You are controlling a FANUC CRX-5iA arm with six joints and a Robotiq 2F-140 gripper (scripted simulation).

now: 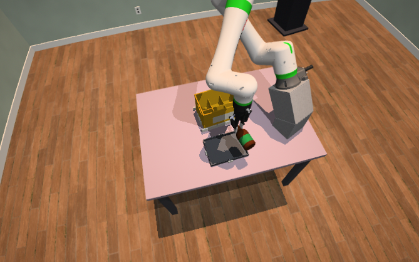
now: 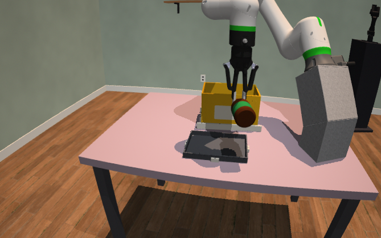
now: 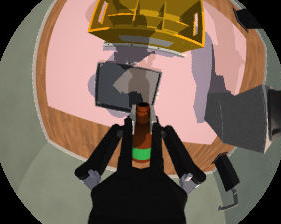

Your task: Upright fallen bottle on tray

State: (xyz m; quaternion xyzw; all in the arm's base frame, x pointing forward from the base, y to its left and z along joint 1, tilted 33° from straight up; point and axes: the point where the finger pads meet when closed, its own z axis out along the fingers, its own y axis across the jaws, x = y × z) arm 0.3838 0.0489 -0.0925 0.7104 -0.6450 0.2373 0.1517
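Right now the bottle is 60 mm to the left of my hand and 20 mm below it. From my hand the other things lie so: yellow crate 270 mm to the right, 140 mm below; then tray 210 mm below, 70 mm ahead.
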